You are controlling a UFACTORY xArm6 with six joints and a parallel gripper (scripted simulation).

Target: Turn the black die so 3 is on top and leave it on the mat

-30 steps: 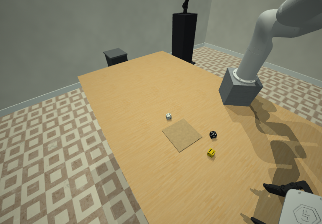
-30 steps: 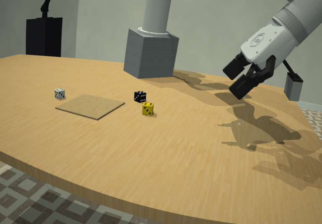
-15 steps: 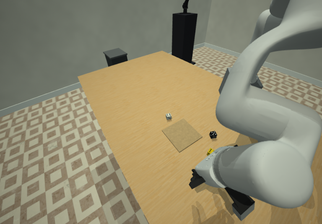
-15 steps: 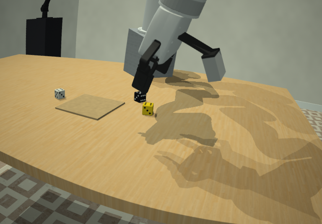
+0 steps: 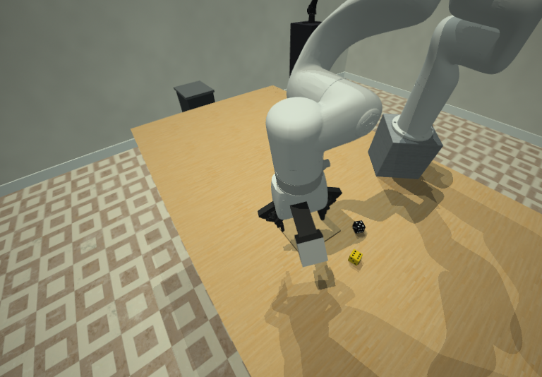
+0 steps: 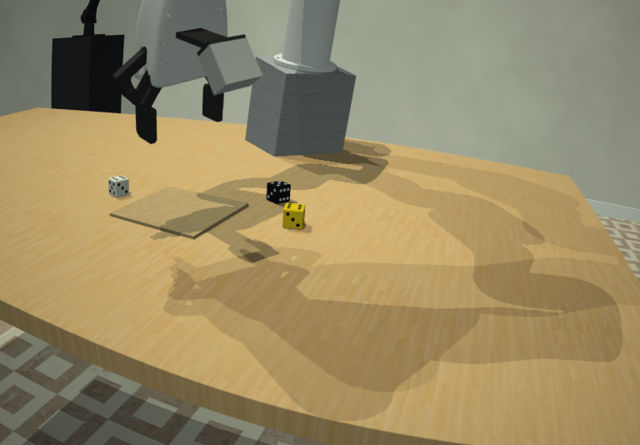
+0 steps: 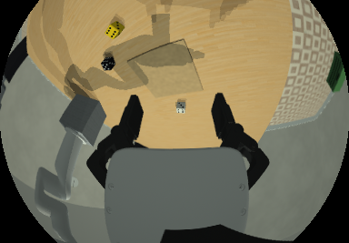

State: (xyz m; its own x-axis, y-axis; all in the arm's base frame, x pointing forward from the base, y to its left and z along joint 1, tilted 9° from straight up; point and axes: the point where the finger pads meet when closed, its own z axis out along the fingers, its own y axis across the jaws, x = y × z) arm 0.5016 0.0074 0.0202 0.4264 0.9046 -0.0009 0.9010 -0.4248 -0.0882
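Right now the white die is 90 mm behind my hand, 160 mm to the right of it and 120 mm below it. From my hand the other things lie so: yellow die: 90 mm behind, 110 mm to the left, 120 mm below; then tan mat: 70 mm behind, 40 mm to the right, 130 mm below; then black die: 170 mm behind, 60 mm to the left, 120 mm below.
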